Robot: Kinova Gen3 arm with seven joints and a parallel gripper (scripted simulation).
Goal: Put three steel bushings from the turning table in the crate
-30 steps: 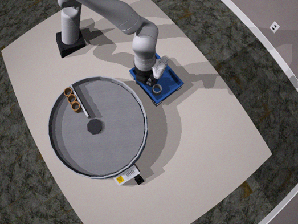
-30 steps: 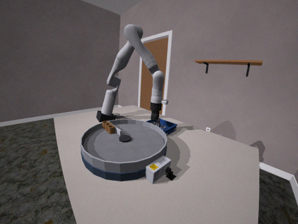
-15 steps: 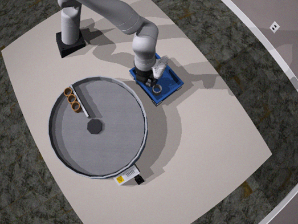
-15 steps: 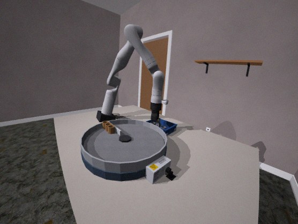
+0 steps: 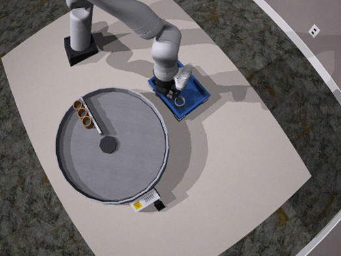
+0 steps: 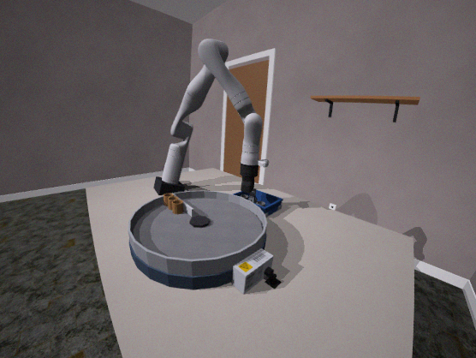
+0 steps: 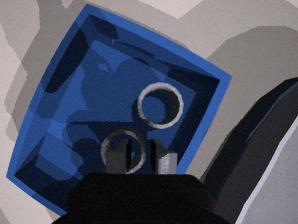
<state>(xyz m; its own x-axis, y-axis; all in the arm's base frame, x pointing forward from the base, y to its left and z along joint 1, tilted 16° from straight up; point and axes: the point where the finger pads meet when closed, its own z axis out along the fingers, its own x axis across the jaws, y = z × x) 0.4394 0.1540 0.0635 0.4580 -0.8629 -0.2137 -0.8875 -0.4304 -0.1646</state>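
The blue crate lies 3 cm to the left of my hand and 2 cm below it. From my hand the other things lie so: turning table: 30 cm to the right, 2 cm ahead, 1 cm above.
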